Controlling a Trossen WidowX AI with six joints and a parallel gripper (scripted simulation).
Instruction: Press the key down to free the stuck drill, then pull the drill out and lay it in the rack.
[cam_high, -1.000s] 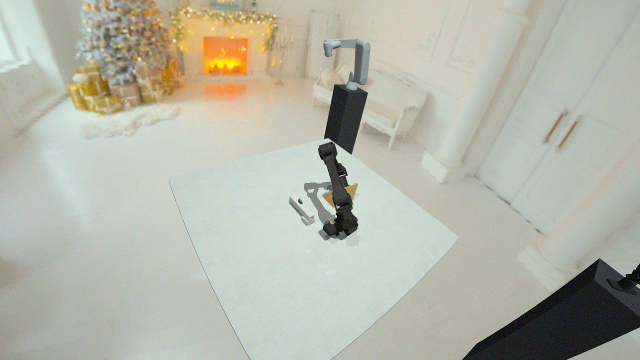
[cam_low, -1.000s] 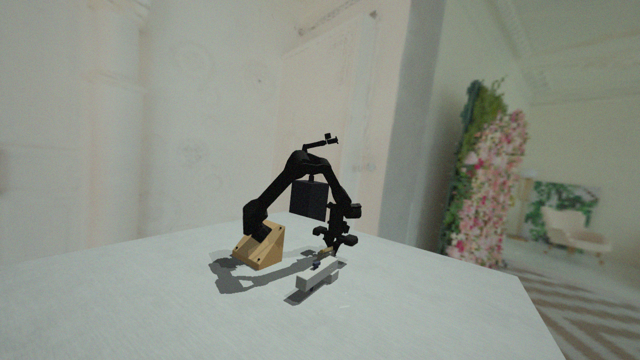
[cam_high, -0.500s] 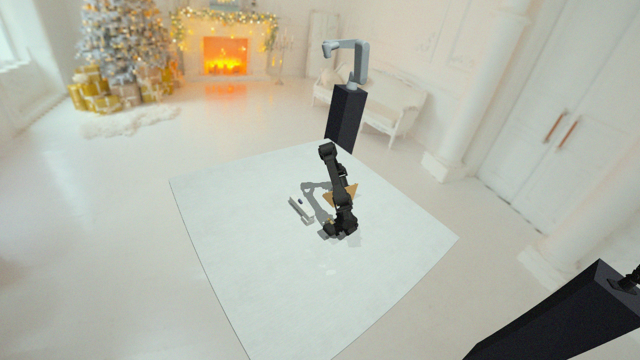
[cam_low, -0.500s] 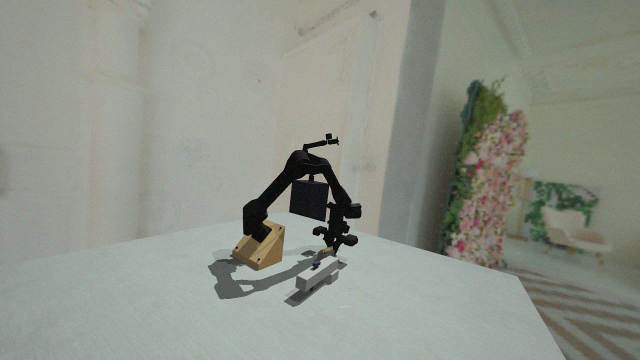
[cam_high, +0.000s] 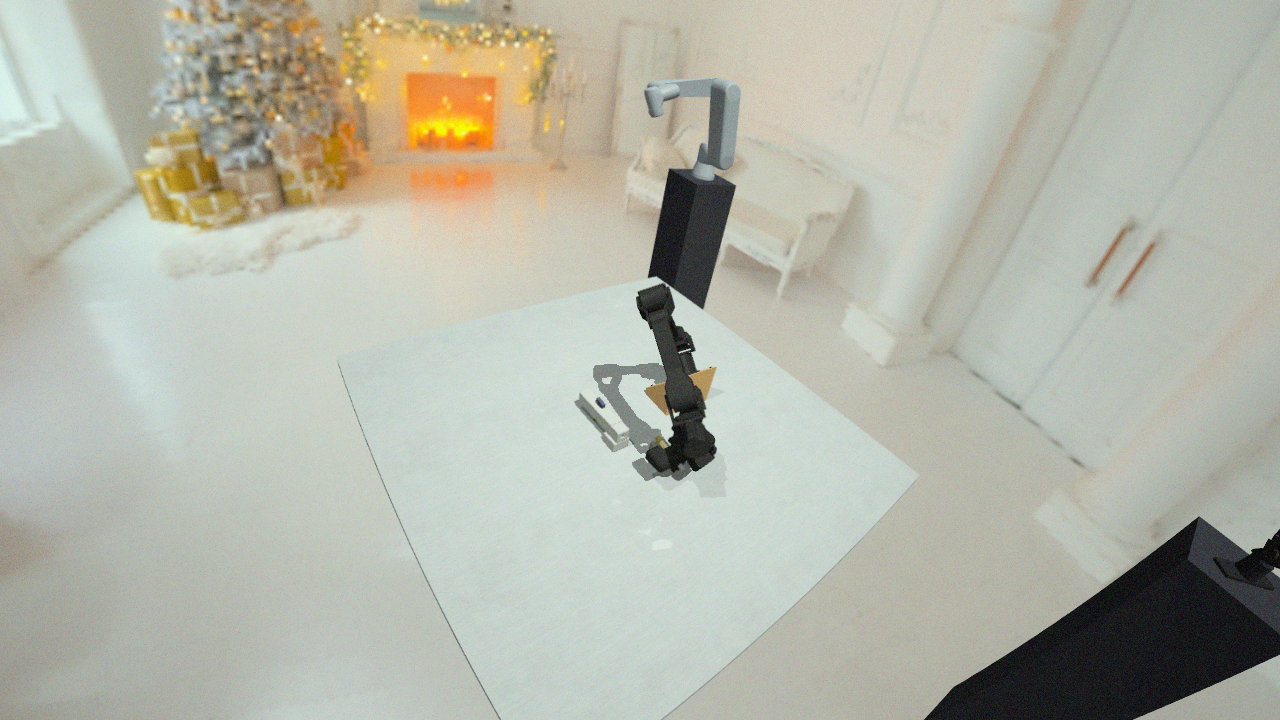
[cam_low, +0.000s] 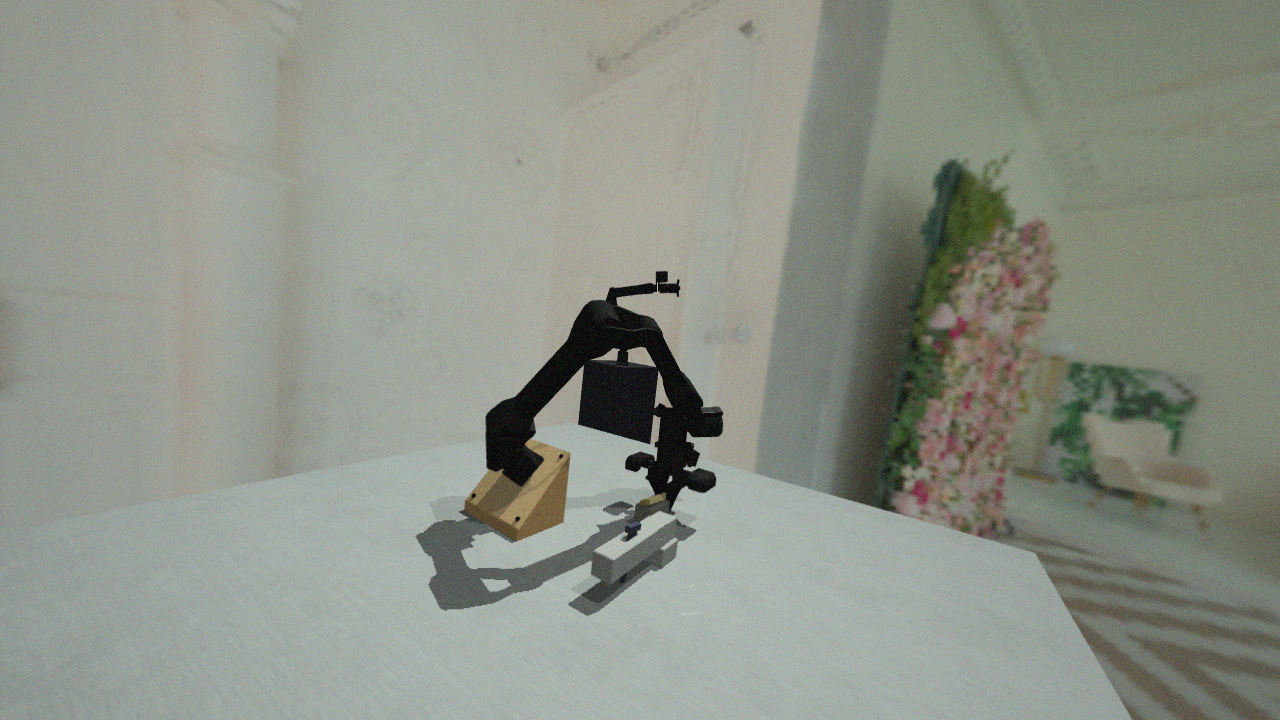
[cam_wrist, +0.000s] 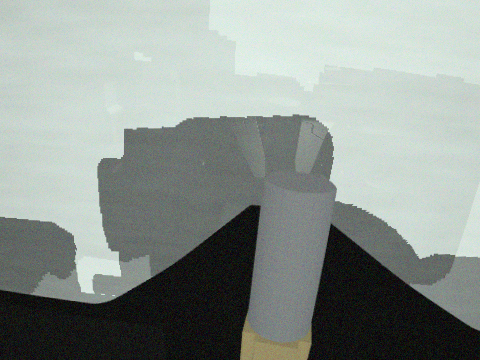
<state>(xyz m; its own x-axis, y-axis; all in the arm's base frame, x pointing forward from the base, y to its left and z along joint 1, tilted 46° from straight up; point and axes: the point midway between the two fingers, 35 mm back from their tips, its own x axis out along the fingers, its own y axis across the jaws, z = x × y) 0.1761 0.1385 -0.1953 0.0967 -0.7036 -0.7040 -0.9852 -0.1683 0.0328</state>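
Right now my gripper tip is 4 cm to the left of the drill and 4 cm below it. Also, from my gripper tip: dark blue key 11 cm ahead, 23 cm to the right, 4 cm above; then grey grooved rack 1 cm ahead, 5 cm to the right, 1 cm above; then grey housing 10 cm ahead, 21 cm to the right, 3 cm above.
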